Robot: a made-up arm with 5 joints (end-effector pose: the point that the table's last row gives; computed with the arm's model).
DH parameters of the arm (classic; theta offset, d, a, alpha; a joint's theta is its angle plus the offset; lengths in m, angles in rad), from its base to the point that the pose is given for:
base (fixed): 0 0 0 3.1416
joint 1: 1.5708 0 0.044 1.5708
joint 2: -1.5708 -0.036 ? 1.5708
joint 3: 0 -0.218 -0.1 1.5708
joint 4: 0 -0.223 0.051 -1.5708
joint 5: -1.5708 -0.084 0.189 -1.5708
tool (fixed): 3.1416 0.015 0 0
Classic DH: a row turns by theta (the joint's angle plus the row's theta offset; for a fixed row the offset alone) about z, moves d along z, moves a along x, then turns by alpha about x.
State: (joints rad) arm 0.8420 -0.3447 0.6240 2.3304 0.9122
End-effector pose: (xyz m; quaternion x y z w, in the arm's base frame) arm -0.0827 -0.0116 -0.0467 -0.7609 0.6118 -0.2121 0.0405
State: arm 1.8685 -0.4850 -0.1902 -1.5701 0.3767
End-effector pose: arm -0.3571 0.0567 0.1603 0.3807 -0.3276 -0.5762 0.6449
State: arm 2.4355 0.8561 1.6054 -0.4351 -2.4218
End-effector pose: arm 0.1488 0.2270 -0.3142 0.1554 0.3641 0.9181 0.0223
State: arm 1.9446 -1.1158 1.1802 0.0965 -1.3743
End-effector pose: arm -0.1696 0.2563 0.2483 -0.3508 0.4121 -0.6398 0.5457
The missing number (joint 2, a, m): 0.166
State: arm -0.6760 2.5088 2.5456 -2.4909 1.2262
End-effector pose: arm -0.2791 -0.2411 -0.4536 0.0834 -0.6559 0.1442 0.7362
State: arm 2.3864 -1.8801 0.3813 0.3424 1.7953
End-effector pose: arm -0.0577 -0.3446 0.1486 -0.2311 -0.5711 0.4374 0.6551
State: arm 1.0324 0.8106 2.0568 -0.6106 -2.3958
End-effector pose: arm -0.3541 0.2489 -0.2001 0.1493 -0.1467 -0.7077 0.6748
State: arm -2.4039 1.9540 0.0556 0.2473 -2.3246
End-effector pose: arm -0.2866 0.1237 -0.2899 0.6740 0.0846 0.0086 0.7338
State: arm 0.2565 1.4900 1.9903 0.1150 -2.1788
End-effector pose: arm -0.3459 0.0629 -0.3168 0.6757 -0.1910 -0.1177 0.7022
